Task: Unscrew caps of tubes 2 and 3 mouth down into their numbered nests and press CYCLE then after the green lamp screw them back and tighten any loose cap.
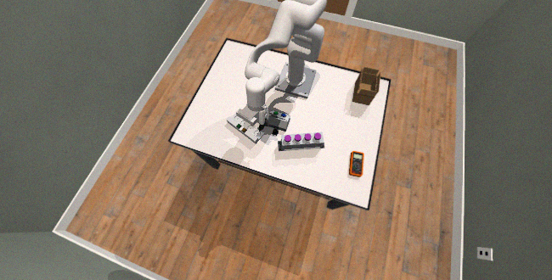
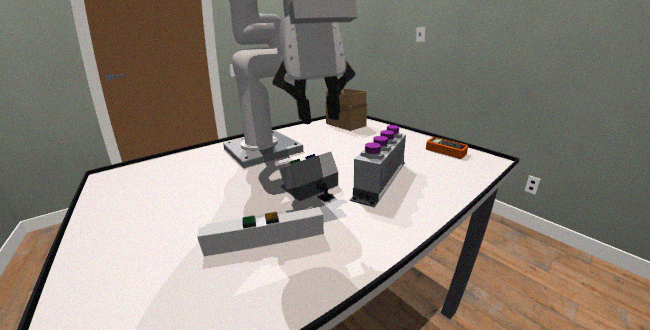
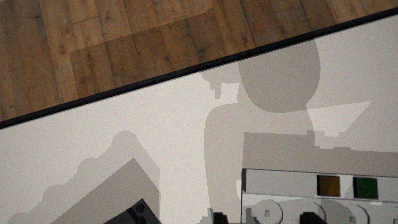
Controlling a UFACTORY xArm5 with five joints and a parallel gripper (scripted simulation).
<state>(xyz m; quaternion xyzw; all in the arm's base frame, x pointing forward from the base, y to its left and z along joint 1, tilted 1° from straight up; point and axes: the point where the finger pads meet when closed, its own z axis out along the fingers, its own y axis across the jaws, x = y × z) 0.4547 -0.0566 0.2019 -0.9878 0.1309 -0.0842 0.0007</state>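
Right now my hand is 25 cm to the right of the purple cap, 11 cm above it and 6 cm past it. The rest, counted from my hand: key housing 17 cm below, 14 cm behind, 6 cm to the left; then blue key 16 cm below, 16 cm behind, 8 cm to the left; then green key 16 cm below, 16 cm behind, 3 cm to the left.
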